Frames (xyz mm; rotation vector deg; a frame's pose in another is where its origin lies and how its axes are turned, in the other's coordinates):
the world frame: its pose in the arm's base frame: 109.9 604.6 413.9 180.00 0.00 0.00
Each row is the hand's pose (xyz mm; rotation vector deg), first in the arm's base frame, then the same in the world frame.
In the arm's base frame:
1: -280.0 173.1 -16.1 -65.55 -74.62 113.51
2: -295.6 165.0 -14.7 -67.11 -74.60 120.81
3: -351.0 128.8 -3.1 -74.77 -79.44 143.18
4: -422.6 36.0 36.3 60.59 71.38 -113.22
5: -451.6 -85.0 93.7 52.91 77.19 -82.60
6: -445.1 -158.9 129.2 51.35 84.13 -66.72
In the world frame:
1: -389.9 431.5 430.0 36.15 -104.57 -68.74
2: -405.5 439.6 428.6 28.59 -108.33 -66.89
3: -460.9 475.8 417.0 -0.01 -114.47 -63.51
4: -532.5 568.6 377.6 -41.36 -107.31 -67.65
5: -561.5 689.6 320.2 -67.90 -85.98 -80.35
6: -555.0 763.5 284.7 -74.52 -70.95 -89.46

